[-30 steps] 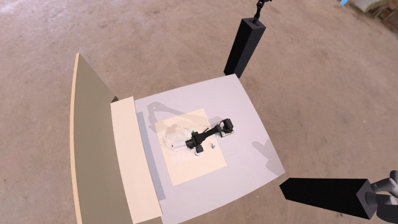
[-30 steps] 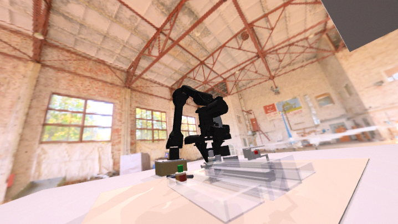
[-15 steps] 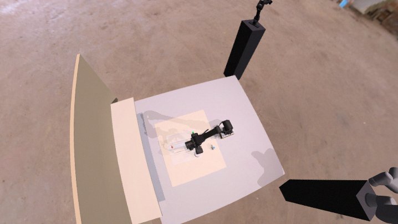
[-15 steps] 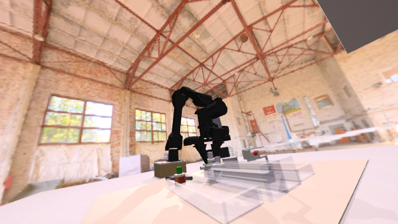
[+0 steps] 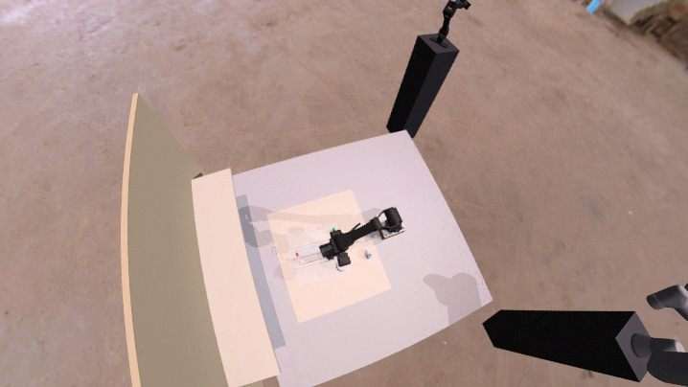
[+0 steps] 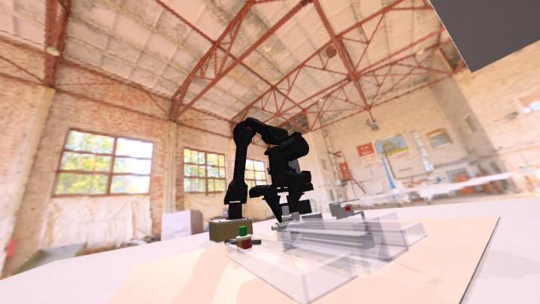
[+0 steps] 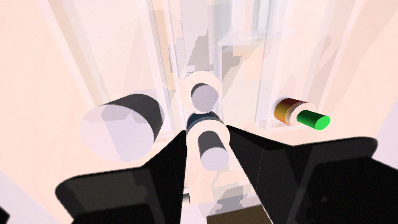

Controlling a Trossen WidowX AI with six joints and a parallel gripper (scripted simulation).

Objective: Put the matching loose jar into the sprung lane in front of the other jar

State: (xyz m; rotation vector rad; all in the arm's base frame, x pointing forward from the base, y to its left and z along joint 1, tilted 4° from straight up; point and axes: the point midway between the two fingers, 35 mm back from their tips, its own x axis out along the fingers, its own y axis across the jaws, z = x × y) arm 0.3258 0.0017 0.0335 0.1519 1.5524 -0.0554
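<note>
The grey cylinder is 20 mm ahead of my gripper tip, 80 mm to the left of it and 20 mm below it. Round my gripper tip: clear lane rack: 140 mm ahead, 40 mm to the right, 30 mm below; blue-banded jar: 150 mm behind, 80 mm to the left, 30 mm below; black stick: 120 mm behind, 80 mm to the right, 40 mm below.
</note>
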